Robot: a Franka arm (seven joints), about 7 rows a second.
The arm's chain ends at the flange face. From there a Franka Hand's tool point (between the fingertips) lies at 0.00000 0.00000 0.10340 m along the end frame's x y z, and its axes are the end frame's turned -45 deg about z.
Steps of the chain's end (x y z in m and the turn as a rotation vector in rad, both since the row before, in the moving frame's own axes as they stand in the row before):
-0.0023 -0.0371 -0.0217 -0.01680 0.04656 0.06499
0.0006 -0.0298 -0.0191 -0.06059 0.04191 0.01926
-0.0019 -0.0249 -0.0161 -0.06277 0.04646 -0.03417
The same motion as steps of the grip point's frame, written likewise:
0.0266 -0.0232 -0.0218 -0.04480 0.02104 0.06499
0.0201 -0.0132 -0.0194 -0.07248 -0.01321 0.01926
0.0152 -0.0110 -0.0164 -0.07724 -0.01153 -0.03417

